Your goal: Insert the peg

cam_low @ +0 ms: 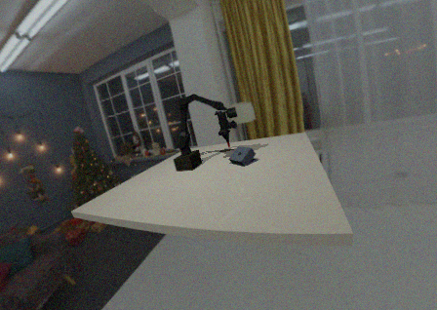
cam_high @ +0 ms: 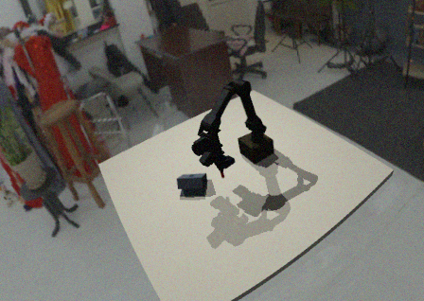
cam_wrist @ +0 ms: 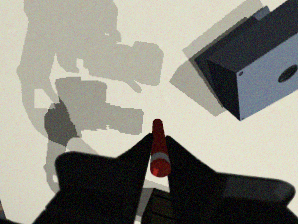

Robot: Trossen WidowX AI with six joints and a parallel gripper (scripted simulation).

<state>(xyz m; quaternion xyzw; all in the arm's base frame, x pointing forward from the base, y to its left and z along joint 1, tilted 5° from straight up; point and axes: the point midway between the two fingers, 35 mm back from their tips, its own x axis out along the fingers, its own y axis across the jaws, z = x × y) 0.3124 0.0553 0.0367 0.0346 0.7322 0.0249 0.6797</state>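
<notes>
Right now the sloped panel is 100 mm ahead of my gripper tip, 140 mm to the right of it and 80 mm below it. From my gripper tip the other things lie so: round red peg 20 mm above.
</notes>
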